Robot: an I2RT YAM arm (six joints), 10 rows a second.
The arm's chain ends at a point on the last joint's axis. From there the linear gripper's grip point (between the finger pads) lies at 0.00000 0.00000 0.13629 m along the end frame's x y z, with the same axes.
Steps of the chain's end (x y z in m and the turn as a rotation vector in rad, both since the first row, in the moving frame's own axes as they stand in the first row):
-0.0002, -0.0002, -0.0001, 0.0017, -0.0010, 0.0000
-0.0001, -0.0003, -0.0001, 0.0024, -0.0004, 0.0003
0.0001, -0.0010, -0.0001, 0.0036, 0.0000, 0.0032
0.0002, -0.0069, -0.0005, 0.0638, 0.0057, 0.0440
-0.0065, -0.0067, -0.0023, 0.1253, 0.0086, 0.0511
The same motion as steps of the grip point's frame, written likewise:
-0.0003, -0.0004, -0.0001, 0.0017, -0.0010, 0.0000
-0.0002, -0.0006, -0.0001, 0.0024, -0.0004, 0.0003
0.0001, -0.0015, -0.0001, 0.0036, 0.0000, 0.0032
0.0012, -0.0156, -0.0008, 0.0638, 0.0057, 0.0440
-0.0049, -0.0237, -0.0034, 0.1253, 0.0086, 0.0511

